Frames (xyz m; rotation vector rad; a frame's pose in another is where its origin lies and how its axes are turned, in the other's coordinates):
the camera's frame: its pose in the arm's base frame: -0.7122 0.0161 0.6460 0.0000 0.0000 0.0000
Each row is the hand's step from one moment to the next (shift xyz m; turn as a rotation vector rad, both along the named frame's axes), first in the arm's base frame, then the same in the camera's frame.
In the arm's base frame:
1: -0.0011 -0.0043 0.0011 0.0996 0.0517 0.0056
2: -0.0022 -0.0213 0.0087 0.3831 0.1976 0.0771
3: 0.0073 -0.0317 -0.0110 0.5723 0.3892 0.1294
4: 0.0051 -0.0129 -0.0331 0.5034 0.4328 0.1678
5: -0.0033 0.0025 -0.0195 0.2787 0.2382 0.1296
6: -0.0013 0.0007 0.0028 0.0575 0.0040 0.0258
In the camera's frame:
1: -0.0011 -0.0043 0.0011 0.0996 0.0517 0.0056
2: -0.0022 -0.0213 0.0087 0.3831 0.1976 0.0771
3: 0.0073 -0.0317 -0.0110 0.5723 0.3892 0.1294
4: 0.0051 -0.0129 -0.0331 0.5034 0.4328 0.1678
5: -0.0033 0.0025 -0.0195 0.2787 0.2382 0.1296
6: -0.0013 0.0007 0.0028 0.0575 0.0040 0.0258

